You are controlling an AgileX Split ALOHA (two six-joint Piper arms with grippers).
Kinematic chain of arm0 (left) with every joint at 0, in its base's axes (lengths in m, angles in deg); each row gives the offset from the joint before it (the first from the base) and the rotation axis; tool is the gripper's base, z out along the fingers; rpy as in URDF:
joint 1: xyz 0 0 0.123 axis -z
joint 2: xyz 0 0 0 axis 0.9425 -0.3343 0
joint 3: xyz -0.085 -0.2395 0.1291 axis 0.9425 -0.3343 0
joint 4: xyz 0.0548 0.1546 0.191 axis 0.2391 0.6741 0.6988
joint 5: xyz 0 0 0 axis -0.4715 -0.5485 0.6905
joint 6: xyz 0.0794 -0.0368 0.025 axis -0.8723 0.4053 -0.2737
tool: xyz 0 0 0 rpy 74 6.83 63.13
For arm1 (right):
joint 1: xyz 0 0 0.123 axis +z
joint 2: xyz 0 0 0 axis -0.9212 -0.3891 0
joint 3: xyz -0.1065 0.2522 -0.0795 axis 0.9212 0.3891 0
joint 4: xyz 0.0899 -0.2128 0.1 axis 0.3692 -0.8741 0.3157
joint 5: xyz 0 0 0 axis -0.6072 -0.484 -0.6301
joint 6: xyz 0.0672 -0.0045 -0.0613 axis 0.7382 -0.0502 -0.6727
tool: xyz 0 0 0 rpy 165.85 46.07 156.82
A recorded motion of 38 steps. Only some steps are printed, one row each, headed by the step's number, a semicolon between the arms.
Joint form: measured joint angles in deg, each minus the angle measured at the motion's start. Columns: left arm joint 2, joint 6, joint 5, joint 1, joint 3, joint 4; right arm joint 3, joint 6, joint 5, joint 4, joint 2, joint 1.
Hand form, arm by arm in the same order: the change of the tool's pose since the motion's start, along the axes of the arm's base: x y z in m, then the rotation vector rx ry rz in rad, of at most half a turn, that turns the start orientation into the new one. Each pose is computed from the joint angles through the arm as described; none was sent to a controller.
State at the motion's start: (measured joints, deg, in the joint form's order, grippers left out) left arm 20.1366 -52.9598 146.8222 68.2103 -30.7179 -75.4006; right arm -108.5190 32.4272 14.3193 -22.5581 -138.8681 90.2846
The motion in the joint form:
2: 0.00 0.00 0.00 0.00 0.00 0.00; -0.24 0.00 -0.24 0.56 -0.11 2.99
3: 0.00 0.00 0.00 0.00 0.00 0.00; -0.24 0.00 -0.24 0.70 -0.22 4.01
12: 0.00 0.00 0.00 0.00 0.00 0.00; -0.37 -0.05 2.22 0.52 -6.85 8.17
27: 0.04 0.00 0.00 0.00 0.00 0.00; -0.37 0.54 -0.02 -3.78 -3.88 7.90
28: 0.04 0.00 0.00 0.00 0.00 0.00; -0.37 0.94 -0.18 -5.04 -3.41 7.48
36: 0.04 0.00 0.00 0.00 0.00 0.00; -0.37 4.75 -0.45 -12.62 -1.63 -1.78
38: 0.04 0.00 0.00 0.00 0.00 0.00; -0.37 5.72 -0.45 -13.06 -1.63 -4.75
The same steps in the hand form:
2: 0.0000 0.0000 0.0000 0.0000 0.0000 0.0000; -0.0104 0.0201 0.0005 0.0082 0.0056 0.0515
3: 0.0000 0.0000 0.0000 0.0000 0.0000 0.0000; -0.0141 0.0268 -0.0002 0.0095 0.0085 0.0688
12: 0.0000 0.0000 0.0000 0.0000 0.0000 0.0000; -0.0170 0.0599 -0.0488 -0.0303 0.0703 0.1286
27: -0.0001 0.0000 0.0000 0.0000 -0.0007 0.0000; -0.0202 0.0489 -0.0285 -0.0853 0.0285 0.1445
28: -0.0001 0.0000 0.0000 0.0000 -0.0007 0.0000; -0.0186 0.0442 -0.0255 -0.1017 0.0162 0.1361
36: -0.0001 0.0000 0.0000 0.0000 -0.0007 0.0000; 0.0147 -0.0278 -0.0144 -0.2059 -0.0338 -0.0618
38: -0.0001 0.0000 0.0000 0.0000 -0.0007 0.0000; 0.0228 -0.0487 -0.0144 -0.2128 -0.0274 -0.1283

